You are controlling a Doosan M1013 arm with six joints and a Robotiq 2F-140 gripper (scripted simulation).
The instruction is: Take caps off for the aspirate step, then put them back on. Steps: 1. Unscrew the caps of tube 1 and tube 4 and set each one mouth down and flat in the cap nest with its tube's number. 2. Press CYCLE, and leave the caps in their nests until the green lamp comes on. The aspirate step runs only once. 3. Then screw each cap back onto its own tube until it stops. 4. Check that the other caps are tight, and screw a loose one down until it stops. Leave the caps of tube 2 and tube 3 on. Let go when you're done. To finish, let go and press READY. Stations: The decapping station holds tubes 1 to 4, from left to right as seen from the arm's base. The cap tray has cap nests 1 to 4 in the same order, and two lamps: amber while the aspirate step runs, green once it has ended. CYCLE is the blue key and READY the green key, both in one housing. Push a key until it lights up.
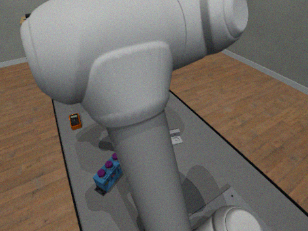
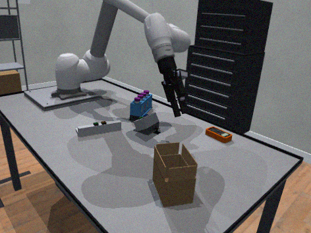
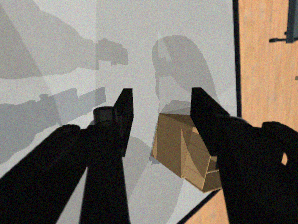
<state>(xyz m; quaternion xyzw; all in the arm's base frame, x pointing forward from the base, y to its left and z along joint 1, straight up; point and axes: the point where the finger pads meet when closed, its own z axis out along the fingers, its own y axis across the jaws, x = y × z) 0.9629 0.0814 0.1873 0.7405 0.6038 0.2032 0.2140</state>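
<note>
Right now my hand is 51 cm past the purple cap, 23 cm to the right of it and 10 cm above it. Round my hand: grey key housing 28 cm behind, 16 cm below, 4 cm to the left; then green ready key 29 cm behind, 15 cm below, 2 cm to the left; then blue cycle key 30 cm behind, 15 cm below, 6 cm to the left.
</note>
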